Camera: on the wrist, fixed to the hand. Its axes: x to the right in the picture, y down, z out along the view.
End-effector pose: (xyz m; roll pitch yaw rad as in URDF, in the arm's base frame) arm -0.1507 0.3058 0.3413 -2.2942 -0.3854 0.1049
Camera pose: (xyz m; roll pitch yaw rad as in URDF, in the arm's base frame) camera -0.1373 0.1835 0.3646 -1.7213 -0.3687 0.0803
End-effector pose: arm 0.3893 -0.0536 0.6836 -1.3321 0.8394 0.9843
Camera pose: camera 0.4294 -0.1521 0.6174 -0.7677 0.8677 0.9851
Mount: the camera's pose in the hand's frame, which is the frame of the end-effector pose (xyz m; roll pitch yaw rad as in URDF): 0.0093 0.0654 -0.1064 0.5639 0.0062 0.0276
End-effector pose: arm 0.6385 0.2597 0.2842 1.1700 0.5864 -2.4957
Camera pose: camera 0.6984 0.1502 0.2946 1.7444 0.5633 -2.4762
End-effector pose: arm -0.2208 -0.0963 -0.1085 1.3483 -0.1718 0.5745
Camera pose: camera -0.2831 0.0042 -0.0672 1.9098 -0.1973 0.5869
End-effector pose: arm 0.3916 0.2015 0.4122 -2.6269 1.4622 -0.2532
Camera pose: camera 0.4233 0.0804 0.4095 -2.3255 1.4668 -0.5171
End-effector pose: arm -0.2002 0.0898 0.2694 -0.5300 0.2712 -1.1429
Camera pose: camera -0.2080 0.1132 0.1466 0.0398 0.2904 -1.1213
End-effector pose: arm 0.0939 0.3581 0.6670 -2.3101 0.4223 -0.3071
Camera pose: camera 0.0740 0.2357 0.6845 -1.7570 0.4384 -0.3327
